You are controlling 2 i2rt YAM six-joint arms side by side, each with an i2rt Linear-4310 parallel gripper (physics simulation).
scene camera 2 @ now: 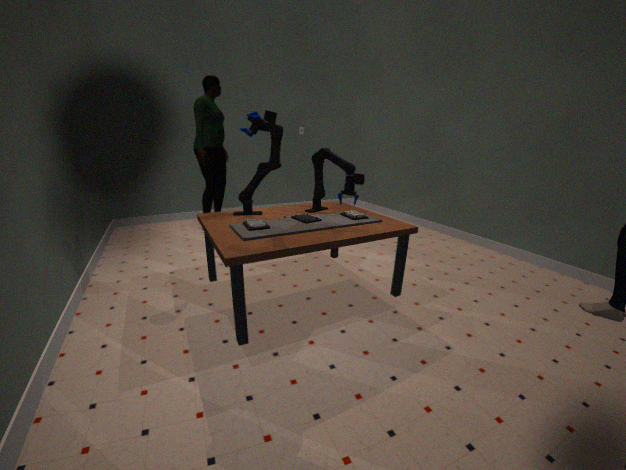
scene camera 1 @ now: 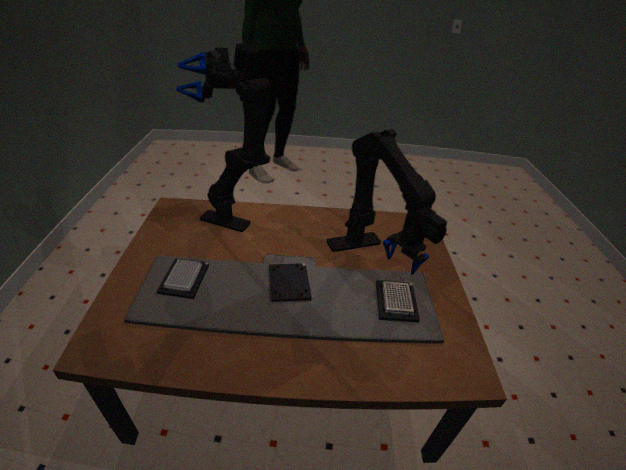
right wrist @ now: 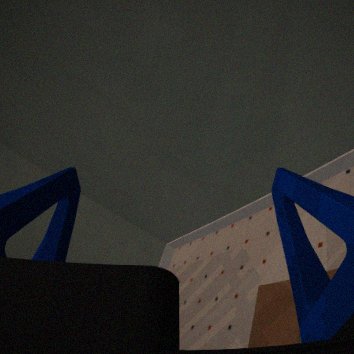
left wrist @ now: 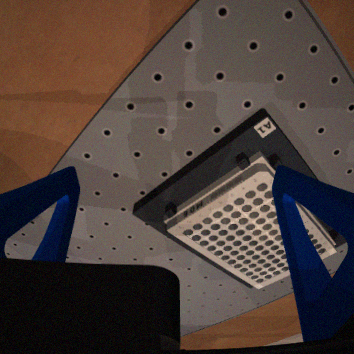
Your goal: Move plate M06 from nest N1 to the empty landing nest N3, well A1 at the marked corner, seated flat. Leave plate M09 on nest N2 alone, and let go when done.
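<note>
White plate M06 point(scene camera 1: 398, 297) point(scene camera 2: 353, 214) point(left wrist: 245, 225) sits on black nest N1 point(scene camera 1: 380, 302) point(left wrist: 215, 167), at the right of scene camera 1; an A1 label point(left wrist: 265, 128) marks one nest corner. My left gripper point(scene camera 1: 400, 265) point(scene camera 2: 348, 203) point(left wrist: 175, 176) is open and empty, above and behind the plate, off to one side. In the left wrist view one finger overlaps the plate. Black landing nest N3 point(scene camera 1: 289, 282) point(scene camera 2: 305, 218) is empty in the middle. Plate M09 point(scene camera 1: 182, 274) point(scene camera 2: 255, 223) sits on nest N2 point(scene camera 1: 176, 292). My right gripper point(scene camera 1: 177, 77) point(scene camera 2: 244, 122) point(right wrist: 175, 178) is open and empty, raised high.
The nests stand on a grey perforated board point(scene camera 1: 227, 316) point(left wrist: 220, 92) on a wooden table point(scene camera 1: 278, 369) point(scene camera 2: 283, 247). A person in green point(scene camera 1: 273, 30) point(scene camera 2: 209, 121) stands behind the table. Another person's foot point(scene camera 2: 601, 309) shows at the right edge of scene camera 2.
</note>
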